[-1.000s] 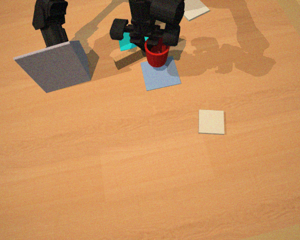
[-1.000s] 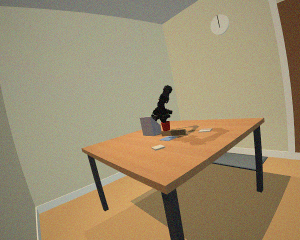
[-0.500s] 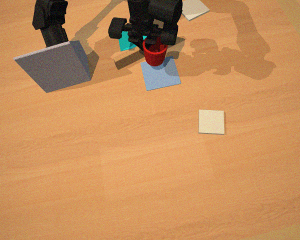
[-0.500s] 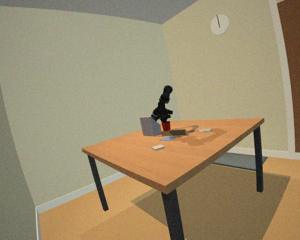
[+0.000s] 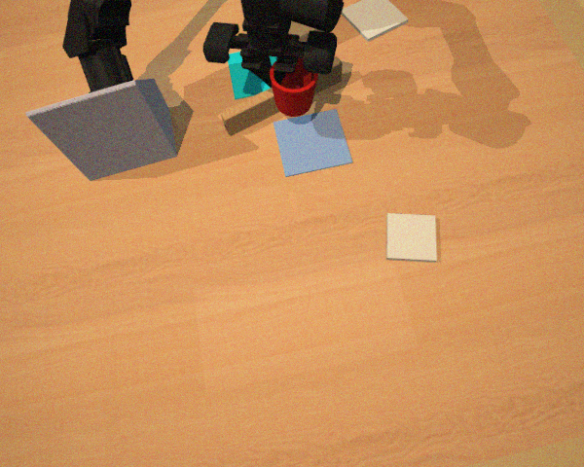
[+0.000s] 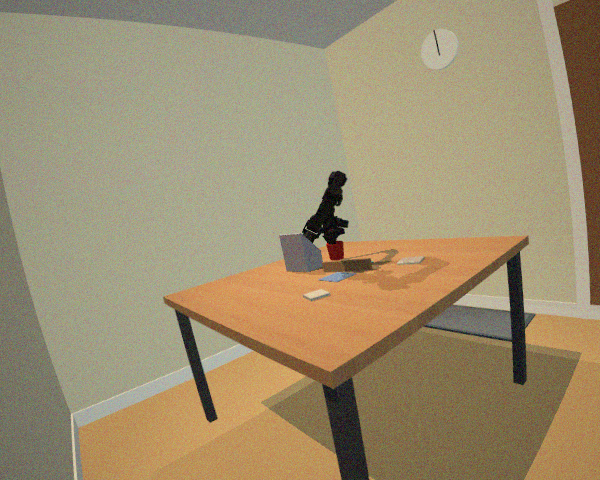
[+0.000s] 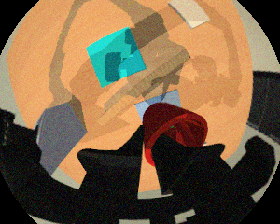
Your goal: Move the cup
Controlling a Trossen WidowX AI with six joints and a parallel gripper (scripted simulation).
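Now: the orange marble 40 mm ahead of my gripper tip, 20 mm below it and 10 mm to the right of it. Round my gripper tip: low wooden bar 90 mm below, 40 mm to the left, 20 mm ahead; then light blue pad 110 mm below, 50 mm to the right, 40 mm ahead; then red cup 30 mm ahead, 20 mm to the right.
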